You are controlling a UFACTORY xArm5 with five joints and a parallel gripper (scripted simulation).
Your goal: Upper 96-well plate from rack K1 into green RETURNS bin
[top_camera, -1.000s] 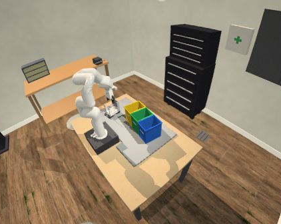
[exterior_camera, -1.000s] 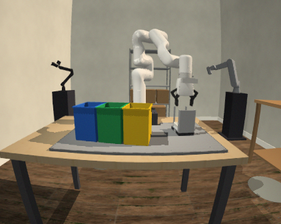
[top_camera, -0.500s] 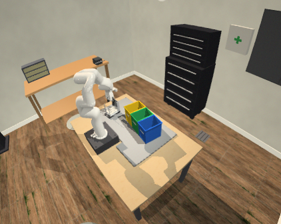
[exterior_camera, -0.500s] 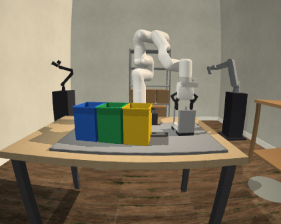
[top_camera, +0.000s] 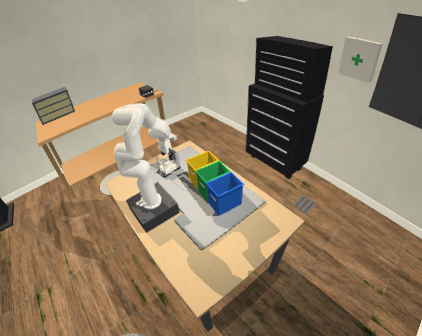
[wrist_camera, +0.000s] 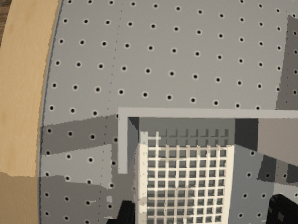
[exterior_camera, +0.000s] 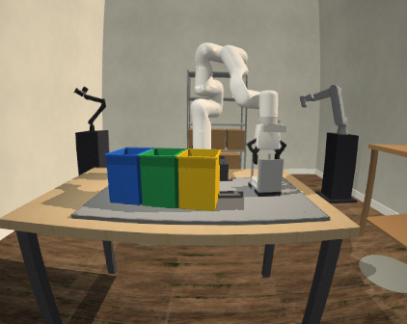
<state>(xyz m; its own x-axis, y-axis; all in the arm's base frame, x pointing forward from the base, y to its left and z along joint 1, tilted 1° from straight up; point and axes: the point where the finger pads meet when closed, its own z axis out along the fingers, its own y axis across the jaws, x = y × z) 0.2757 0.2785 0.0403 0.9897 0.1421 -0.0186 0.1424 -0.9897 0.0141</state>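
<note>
The white 96-well plate is 90 mm below my hand. From my hand the other things lie so: yellow bin 260 mm to the right, 130 mm ahead, 40 mm below; then green bin 390 mm to the right, 120 mm ahead, 40 mm below; then blue bin 520 mm to the right, 110 mm ahead, 40 mm below.
</note>
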